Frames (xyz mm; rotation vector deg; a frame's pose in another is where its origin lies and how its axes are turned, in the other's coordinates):
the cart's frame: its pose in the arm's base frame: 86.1 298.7 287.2 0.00 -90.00 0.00
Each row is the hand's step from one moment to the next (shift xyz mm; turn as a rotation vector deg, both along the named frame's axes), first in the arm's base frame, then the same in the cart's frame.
Working: the arm's base frame: its pose in the cart's frame: -287.2 -298.7 86.1 0.00 90.00 0.00

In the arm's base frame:
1: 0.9 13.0 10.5 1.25 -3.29 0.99
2: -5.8 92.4 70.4 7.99 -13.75 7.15
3: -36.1 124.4 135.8 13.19 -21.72 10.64
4: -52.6 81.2 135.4 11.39 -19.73 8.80
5: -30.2 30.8 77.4 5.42 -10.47 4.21
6: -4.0 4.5 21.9 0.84 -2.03 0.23
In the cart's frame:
1: 10.5 13.0 -0.9 0.99 -3.29 -1.25
2: 70.4 92.4 5.8 7.15 -13.75 -7.99
3: 135.8 124.4 36.1 10.64 -21.72 -13.19
4: 135.4 81.2 52.6 8.80 -19.73 -11.39
5: 77.4 30.8 30.2 4.21 -10.47 -5.42
6: 21.9 4.5 4.0 0.23 -2.03 -0.84

